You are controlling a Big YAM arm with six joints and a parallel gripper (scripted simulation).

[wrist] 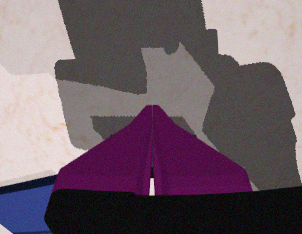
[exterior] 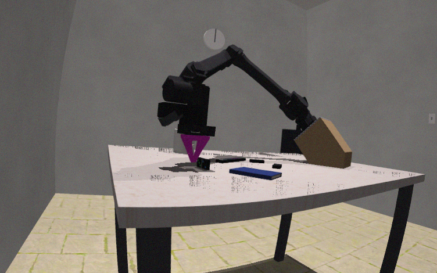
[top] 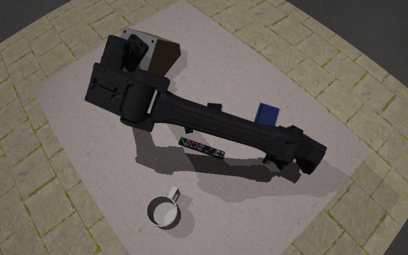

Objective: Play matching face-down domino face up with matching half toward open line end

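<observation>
Right now the domino is 3 cm behind my hand and 1 cm below it. Also, from my hand: blue book 13 cm behind, 11 cm to the left, 2 cm below; mug 16 cm behind, 37 cm to the right, 2 cm above.
</observation>
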